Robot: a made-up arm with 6 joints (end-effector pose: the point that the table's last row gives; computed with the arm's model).
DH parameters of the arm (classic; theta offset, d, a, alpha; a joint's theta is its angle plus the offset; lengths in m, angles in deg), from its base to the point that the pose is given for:
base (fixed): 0 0.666 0.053 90
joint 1: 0 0.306 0.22 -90
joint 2: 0 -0.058 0.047 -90
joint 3: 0 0.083 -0.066 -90
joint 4: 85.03 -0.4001 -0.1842 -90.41
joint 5: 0 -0.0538 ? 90.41
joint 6: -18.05 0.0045 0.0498 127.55
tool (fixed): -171.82 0.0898 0 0
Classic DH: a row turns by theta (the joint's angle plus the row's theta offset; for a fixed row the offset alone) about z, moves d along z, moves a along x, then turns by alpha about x.
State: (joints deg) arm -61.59 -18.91 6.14 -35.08 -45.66 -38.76
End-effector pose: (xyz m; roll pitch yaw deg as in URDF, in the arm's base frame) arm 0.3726 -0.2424 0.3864 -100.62 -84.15 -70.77
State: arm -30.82 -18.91 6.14 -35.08 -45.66 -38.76
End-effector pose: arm 0.4707 -0.2424 0.5892 -1.21 -60.68 -168.67
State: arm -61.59 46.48 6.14 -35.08 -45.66 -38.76
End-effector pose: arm 0.2957 -0.1177 0.5286 -66.43 -28.49 -69.09
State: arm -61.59 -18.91 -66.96 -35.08 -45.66 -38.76
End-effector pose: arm 0.2079 -0.1554 0.5863 27.95 -24.11 -172.45
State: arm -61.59 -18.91 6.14 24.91 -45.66 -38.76
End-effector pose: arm 0.3358 -0.3635 0.4637 88.99 -40.79 74.16
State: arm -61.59 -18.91 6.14 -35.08 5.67 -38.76
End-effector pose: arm 0.6225 -0.2969 0.4691 75.18 -70.16 158.33
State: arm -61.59 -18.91 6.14 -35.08 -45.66 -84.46
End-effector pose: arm 0.3832 -0.2293 0.4517 -41.88 -41.48 -126.21
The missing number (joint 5, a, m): 0.3385
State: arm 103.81 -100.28 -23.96 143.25 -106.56 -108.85
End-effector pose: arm -0.0599 -0.3083 0.7550 28.73 -20.70 -72.64
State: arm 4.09 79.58 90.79 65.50 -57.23 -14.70
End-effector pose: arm 0.3656 -0.1331 0.6642 91.76 2.45 123.15
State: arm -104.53 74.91 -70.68 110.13 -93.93 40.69
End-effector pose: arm -0.0220 -0.2400 0.3831 108.66 0.40 -85.96
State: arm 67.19 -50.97 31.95 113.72 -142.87 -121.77
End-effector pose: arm 0.2328 -0.6380 1.0373 -70.57 -6.02 -1.36
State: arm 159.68 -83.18 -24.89 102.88 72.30 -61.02
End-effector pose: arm -0.2862 -0.1330 0.1672 -83.19 -16.68 -170.96
